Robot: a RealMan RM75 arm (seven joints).
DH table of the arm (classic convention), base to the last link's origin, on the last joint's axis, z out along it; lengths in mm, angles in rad. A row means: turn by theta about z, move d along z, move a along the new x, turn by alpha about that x. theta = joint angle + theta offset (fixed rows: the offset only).
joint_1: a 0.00  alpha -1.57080  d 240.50  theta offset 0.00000
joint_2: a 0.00  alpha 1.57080  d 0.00  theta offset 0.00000
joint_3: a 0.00  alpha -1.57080  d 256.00  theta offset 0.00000
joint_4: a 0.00  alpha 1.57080  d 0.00  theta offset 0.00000
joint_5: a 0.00  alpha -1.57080  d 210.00  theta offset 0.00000
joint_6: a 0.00  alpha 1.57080  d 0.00  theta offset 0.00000
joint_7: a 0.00  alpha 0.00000  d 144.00  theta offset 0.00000
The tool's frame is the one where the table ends.
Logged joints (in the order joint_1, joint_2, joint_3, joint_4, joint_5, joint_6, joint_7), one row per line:
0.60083 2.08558 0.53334 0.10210 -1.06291 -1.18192 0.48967
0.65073 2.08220 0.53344 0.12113 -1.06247 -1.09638 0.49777
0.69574 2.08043 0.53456 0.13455 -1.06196 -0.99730 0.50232
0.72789 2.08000 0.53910 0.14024 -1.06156 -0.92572 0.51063
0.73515 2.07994 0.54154 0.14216 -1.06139 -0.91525 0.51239
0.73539 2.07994 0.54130 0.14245 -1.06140 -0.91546 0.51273
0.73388 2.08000 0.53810 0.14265 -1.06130 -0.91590 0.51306
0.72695 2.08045 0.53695 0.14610 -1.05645 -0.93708 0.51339
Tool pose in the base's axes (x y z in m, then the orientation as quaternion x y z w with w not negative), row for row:
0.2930 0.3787 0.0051 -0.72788 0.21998 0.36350 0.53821
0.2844 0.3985 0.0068 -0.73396 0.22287 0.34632 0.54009
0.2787 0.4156 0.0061 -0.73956 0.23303 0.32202 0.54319
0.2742 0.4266 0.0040 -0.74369 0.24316 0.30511 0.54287
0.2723 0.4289 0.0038 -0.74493 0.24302 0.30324 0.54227
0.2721 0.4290 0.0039 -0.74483 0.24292 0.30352 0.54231
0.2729 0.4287 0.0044 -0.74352 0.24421 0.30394 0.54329
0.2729 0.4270 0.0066 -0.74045 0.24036 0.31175 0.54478
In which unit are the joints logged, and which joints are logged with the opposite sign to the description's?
The joints are logged in radians. Opposite sign: joint_3, joint_4.
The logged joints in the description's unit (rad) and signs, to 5 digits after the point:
0.60083 2.08558 -0.53334 -0.10210 -1.06291 -1.18192 0.48967
0.65073 2.08220 -0.53344 -0.12113 -1.06247 -1.09638 0.49777
0.69574 2.08043 -0.53456 -0.13455 -1.06196 -0.99730 0.50232
0.72789 2.08000 -0.53910 -0.14024 -1.06156 -0.92572 0.51063
0.73515 2.07994 -0.54154 -0.14216 -1.06139 -0.91525 0.51239
0.73539 2.07994 -0.54130 -0.14245 -1.06140 -0.91546 0.51273
0.73388 2.08000 -0.53810 -0.14265 -1.06130 -0.91590 0.51306
0.72695 2.08045 -0.53695 -0.14610 -1.05645 -0.93708 0.51339

